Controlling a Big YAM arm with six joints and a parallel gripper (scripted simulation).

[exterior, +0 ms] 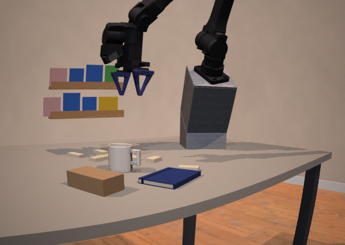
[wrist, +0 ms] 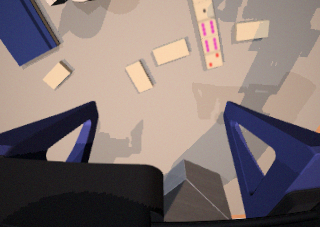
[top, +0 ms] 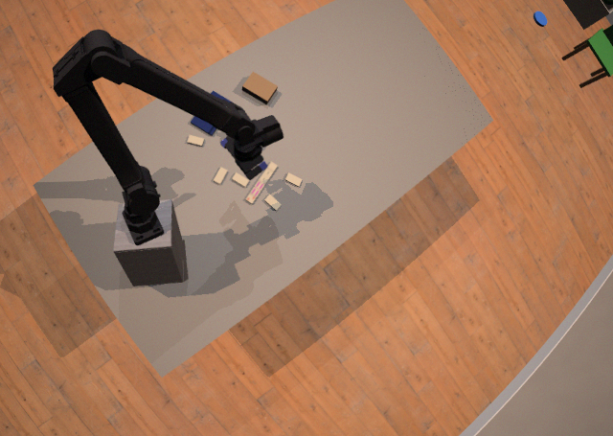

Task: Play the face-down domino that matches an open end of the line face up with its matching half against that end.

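The cream domino is 160 mm ahead of my hand, 100 mm to the right of it and 200 mm below it. Also, from my hand: blue book: 10 mm behind, 250 mm to the left, 200 mm below; brown box: 190 mm ahead, 270 mm to the left, 190 mm below; white mug: 70 mm ahead, 120 mm to the left, 180 mm below.
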